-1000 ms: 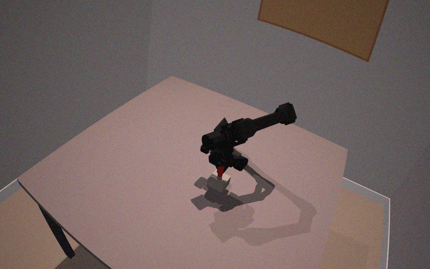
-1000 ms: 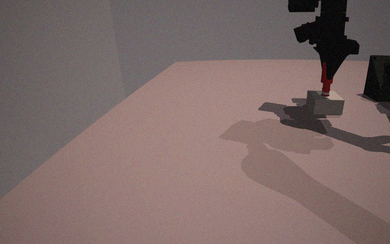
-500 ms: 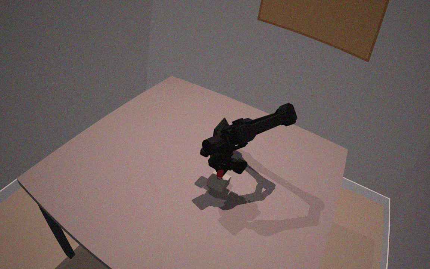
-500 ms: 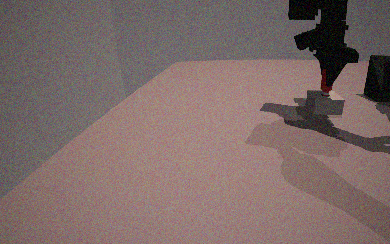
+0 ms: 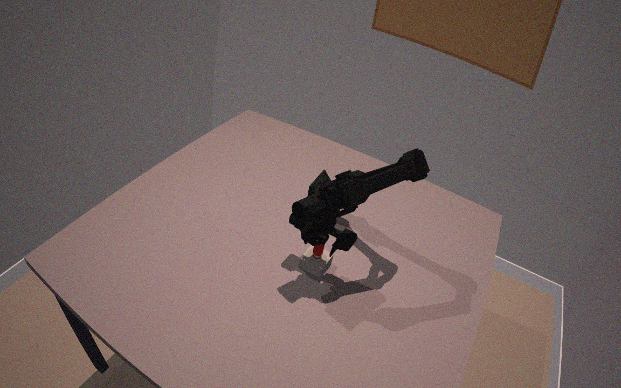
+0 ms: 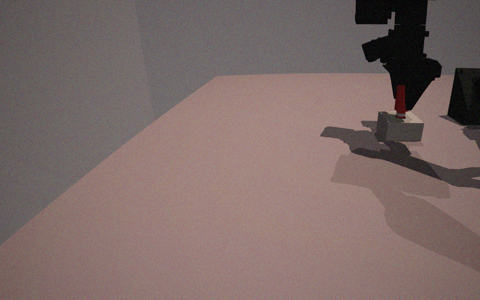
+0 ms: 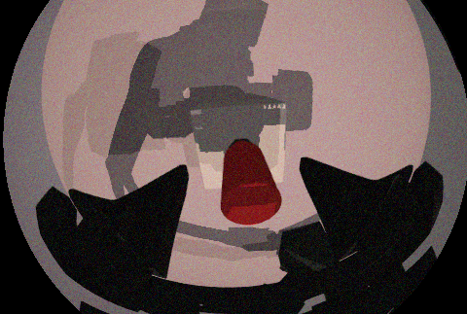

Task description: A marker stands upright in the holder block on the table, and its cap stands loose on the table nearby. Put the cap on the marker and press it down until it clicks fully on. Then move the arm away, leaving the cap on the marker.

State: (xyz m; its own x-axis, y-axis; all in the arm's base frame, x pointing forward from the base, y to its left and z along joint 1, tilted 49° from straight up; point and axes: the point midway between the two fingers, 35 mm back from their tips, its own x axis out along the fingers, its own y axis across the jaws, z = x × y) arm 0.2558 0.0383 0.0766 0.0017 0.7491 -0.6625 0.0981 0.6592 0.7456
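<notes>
Right now the red cap is 1 cm above my gripper tip. Round my gripper tip: holder block 5 cm below; then red marker right at my gripper tip.
</notes>
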